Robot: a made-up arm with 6 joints.
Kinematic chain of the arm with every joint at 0, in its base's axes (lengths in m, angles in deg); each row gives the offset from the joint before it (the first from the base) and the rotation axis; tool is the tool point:
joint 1: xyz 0 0 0.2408 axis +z
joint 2: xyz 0 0 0 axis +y
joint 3: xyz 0 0 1.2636 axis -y
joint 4: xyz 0 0 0 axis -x
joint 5: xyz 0.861 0 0 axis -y
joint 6: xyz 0 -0.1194 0 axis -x
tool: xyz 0 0 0
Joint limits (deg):
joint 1: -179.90..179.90
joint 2: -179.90..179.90
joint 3: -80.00..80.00
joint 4: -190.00..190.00
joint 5: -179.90..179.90
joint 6: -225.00..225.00
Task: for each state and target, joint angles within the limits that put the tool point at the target. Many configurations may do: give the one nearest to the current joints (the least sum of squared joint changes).
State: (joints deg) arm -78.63 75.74 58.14 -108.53 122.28 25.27
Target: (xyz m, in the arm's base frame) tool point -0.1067 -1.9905 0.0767
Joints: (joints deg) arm -94.10 78.04 56.20 -107.57 122.28 25.27
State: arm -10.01 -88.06 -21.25 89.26 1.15 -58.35
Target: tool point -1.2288 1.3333 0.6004
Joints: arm -47.23 -103.07 21.10 91.55 1.15 -58.35
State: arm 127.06 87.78 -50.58 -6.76 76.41 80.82
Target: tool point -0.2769 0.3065 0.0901
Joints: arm 148.07 95.29 -80.00 -17.86 76.41 80.82
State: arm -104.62 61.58 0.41 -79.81 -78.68 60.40
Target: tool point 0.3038 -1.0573 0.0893
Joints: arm -73.27 55.50 -22.79 -83.56 -78.68 60.40
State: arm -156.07 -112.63 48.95 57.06 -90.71 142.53
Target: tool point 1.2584 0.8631 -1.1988
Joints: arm -147.96 -141.78 62.57 57.58 -90.71 142.53
